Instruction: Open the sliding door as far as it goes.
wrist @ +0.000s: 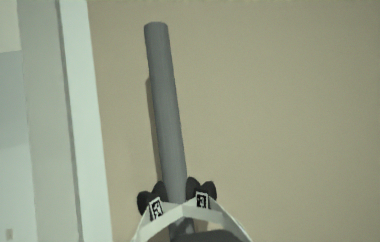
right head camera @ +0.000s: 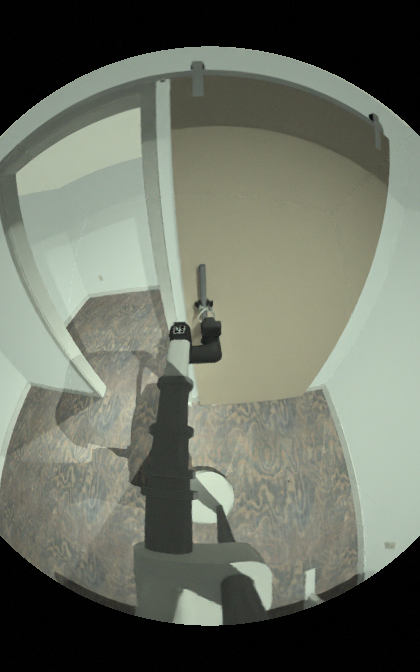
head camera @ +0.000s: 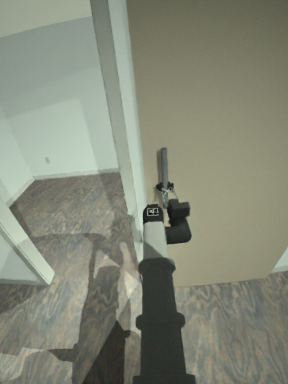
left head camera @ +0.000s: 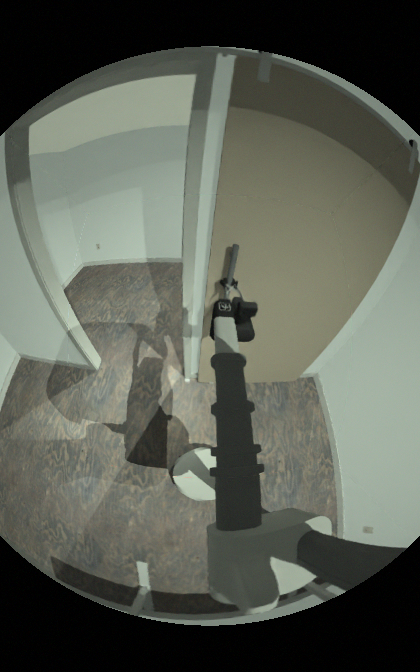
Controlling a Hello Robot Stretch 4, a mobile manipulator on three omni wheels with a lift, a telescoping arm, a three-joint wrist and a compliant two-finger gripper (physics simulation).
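Seen in the pictures: robot's base at its link origin: (right head camera: 204, 495) (left head camera: 201, 472).
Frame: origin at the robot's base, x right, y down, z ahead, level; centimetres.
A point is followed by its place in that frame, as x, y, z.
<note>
The tan sliding door (head camera: 215, 125) {27.8, -133.6, 82.0} (left head camera: 290, 210) {26.0, -144.8, 82.0} (right head camera: 280, 225) {37.3, -143.1, 82.1} (wrist: 280, 110) {19.4, -117.1, 82.0} stands to the right of the doorway, with a pale strip of wall between its left edge and the opening. The grey upright bar handle (head camera: 164, 162) {5.4, -121.7, 75.0} (left head camera: 233, 262) {5.7, -119.8, 74.9} (right head camera: 202, 280) {5.6, -120.9, 75.0} (wrist: 167, 110) {5.7, -118.2, 75.0} is near the door's left edge. My gripper (head camera: 165, 187) {5.3, -109.5, 78.1} (left head camera: 229, 284) {5.3, -109.5, 78.1} (right head camera: 204, 304) {5.3, -109.5, 78.1} (wrist: 177, 192) {5.3, -109.5, 78.1} is shut on the lower part of the handle, with one dark fingertip on each side of it. The handle's lower end is hidden behind the gripper in the wrist view.
The doorway's right jamb (head camera: 111, 75) {-12.5, -155.2, 86.2} (left head camera: 192, 200) {-12.4, -141.6, 86.2} (right head camera: 152, 200) {-12.9, -154.0, 86.2} stands left of the arm. Its left jamb (head camera: 25, 245) {-107.7, -51.0, 92.4} (left head camera: 50, 290) {-107.6, -96.4, 88.4} (right head camera: 50, 310) {-107.7, -103.3, 94.6} is further left. Two hangers show at the door's top. A side wall (left head camera: 380, 400) {126.8, -68.8, 25.2} (right head camera: 385, 425) {126.8, -55.5, 16.2} is on the right. A white round disc (left head camera: 192, 480) {-6.7, -18.7, -4.6} (right head camera: 215, 500) {7.9, -18.7, -2.5} lies low by the arm.
</note>
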